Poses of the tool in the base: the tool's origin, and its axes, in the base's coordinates. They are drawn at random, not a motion.
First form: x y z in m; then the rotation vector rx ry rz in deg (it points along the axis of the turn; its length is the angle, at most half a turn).
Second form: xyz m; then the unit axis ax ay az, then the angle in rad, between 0 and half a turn. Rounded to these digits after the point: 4 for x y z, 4 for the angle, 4 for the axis.
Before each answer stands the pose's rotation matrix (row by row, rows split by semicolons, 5 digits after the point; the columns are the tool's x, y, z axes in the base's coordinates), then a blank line. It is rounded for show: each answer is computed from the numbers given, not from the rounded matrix.
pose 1, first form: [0.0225 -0.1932 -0.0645 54.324 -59.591 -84.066]
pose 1, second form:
-0.13152 0.30095 -0.94453; -0.99090 -0.06758 0.11644; -0.02879 0.95124 0.30710

[0.0225 -0.1932 -0.0645 0.4664 -0.5116 -0.7217 2.0331]
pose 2, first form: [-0.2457 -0.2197 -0.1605 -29.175 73.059 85.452]
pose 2, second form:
-0.34982 -0.88803 0.29838; 0.43277 0.12929 0.89218; -0.83086 0.44124 0.33908

[-0.2457 -0.2197 -0.1605 -0.2512 0.6290 0.7357 2.0272]
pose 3, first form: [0.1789 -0.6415 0.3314 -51.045 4.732 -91.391]
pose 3, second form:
0.04264 0.81566 0.57695; -0.87089 -0.25267 0.42156; 0.48963 -0.52044 0.69958

[0.1789 -0.6415 0.3314 -0.4871 0.0452 -0.8722 1.8289]
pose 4, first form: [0.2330 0.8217 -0.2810 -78.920 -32.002 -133.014]
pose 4, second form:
-0.44571 0.51138 0.73474; -0.12122 -0.84769 0.51646; 0.88693 0.14113 0.43981

[0.2330 0.8217 -0.2810 -0.4997 -0.2026 -0.8422 2.7566]
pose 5, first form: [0.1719 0.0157 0.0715 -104.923 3.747 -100.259]
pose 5, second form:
0.13030 0.36046 0.92363; -0.42840 -0.81965 0.38032; 0.89414 -0.44524 0.04762

[0.1719 0.0157 0.0715 -0.7228 0.0258 -0.6906 2.5337]
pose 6, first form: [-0.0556 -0.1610 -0.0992 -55.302 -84.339 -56.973]
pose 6, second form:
-0.10849 0.94180 -0.31820; 0.05639 0.32540 0.94389; 0.99250 0.08446 -0.08841

[-0.0556 -0.1610 -0.0992 -0.4774 -0.7281 -0.4919 2.0217]
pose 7, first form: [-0.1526 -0.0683 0.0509 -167.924 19.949 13.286]
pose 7, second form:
0.96039 -0.24505 -0.13263; -0.21684 -0.95622 0.19654; -0.17499 -0.16000 -0.97148

[-0.1526 -0.0683 0.0509 -0.9900 0.1176 0.0783 2.9605]
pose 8, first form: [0.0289 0.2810 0.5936 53.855 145.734 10.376]
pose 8, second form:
-0.68284 0.59134 0.42901; 0.64615 0.76286 -0.02305; -0.34090 0.26147 -0.90301

[0.0289 0.2810 0.5936 0.3459 0.9359 0.0666 2.7177]
